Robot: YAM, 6 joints.
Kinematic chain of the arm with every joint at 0, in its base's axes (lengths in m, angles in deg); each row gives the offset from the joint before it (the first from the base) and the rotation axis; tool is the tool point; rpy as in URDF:
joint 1: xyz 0 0 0.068 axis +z
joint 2: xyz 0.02 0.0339 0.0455 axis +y
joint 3: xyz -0.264 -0.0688 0 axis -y
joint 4: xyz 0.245 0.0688 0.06 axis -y
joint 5: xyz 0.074 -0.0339 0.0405 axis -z
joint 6: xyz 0.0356 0 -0.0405 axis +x
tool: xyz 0 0 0 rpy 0 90 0
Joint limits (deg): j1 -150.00..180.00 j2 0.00..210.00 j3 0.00..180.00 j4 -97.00..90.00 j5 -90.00..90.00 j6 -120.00..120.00
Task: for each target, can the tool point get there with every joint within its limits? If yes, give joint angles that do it. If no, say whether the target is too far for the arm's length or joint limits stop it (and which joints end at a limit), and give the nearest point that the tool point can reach.
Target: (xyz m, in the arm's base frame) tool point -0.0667 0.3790 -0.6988
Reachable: no: too far | nearest point -0.0554 0.3148 -0.3733 | short by 0.332 m
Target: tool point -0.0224 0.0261 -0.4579
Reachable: no: joint limits stop it (at a limit: joint 2) | nearest point -0.0586 0.0683 -0.3437 | short by 0.127 m
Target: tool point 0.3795 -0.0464 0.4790
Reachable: yes | joints -12.17 105.61 124.83 -37.67 -76.43 -100.59
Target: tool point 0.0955 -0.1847 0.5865
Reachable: yes | joints 126.82 48.48 152.14 -65.79 -74.15 43.74
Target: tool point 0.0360 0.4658 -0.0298
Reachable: yes | joints 86.30 150.63 75.48 47.07 9.52 55.34
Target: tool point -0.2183 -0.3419 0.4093
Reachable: yes | joints -122.36 95.53 87.77 11.24 2.17 6.61
